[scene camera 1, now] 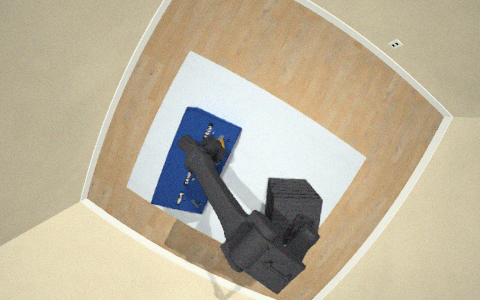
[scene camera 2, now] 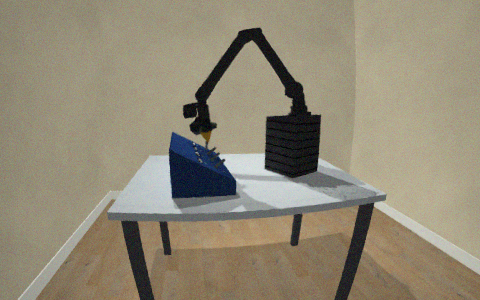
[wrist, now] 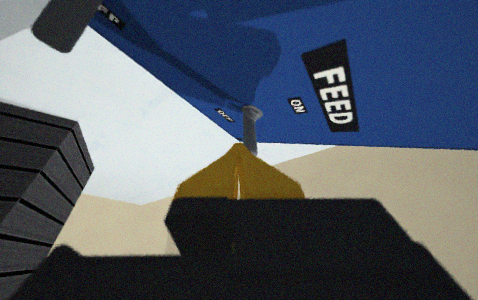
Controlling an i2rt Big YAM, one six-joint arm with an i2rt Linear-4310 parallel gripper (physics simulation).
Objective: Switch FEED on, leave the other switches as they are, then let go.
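Note:
The blue sloped console stands on the table. In the wrist view, the FEED label is right of the grey FEED lever, with the ON tag and the OFF tag either side of its base. The lever stands out from the panel, close to upright between the tags. My gripper is shut and empty; its yellow tips are right beside the lever's free end, on the OFF side. Whether they touch is unclear. Other levers project from the console.
A dark ribbed block carries the arm on the white table. Another dark lever shows at the wrist view's upper left. The arm crosses over the console and hides part of it from above.

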